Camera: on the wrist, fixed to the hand. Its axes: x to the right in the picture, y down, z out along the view.
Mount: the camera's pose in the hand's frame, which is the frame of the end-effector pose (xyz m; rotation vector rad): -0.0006 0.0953 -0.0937 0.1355 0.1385 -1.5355
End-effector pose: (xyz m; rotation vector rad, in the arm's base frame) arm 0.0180 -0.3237 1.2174 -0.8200 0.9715 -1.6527
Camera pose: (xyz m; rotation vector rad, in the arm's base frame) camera -0.0237 -0.3196 1.0905 1.3111 -0.1227 2.5882
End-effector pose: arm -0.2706 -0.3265 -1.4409 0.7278 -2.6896 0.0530
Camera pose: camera -0.2868 -0.2317 -1.3481 2.4043 -1.3797 -0.0981
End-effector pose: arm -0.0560 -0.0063 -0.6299 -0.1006 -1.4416 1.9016
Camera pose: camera -0.0592 0.0591 -0.7464 0.7200 -0.7689 0.6540
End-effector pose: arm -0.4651 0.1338 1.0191 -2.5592 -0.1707 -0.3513
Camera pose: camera -0.4674 0.0032 1.0476 -1.7401 -1.9802 -0.9626
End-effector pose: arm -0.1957 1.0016 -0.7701 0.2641 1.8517 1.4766
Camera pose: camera -0.2829 0.9607 -0.6775 -1.0153 1.4900 0.2704
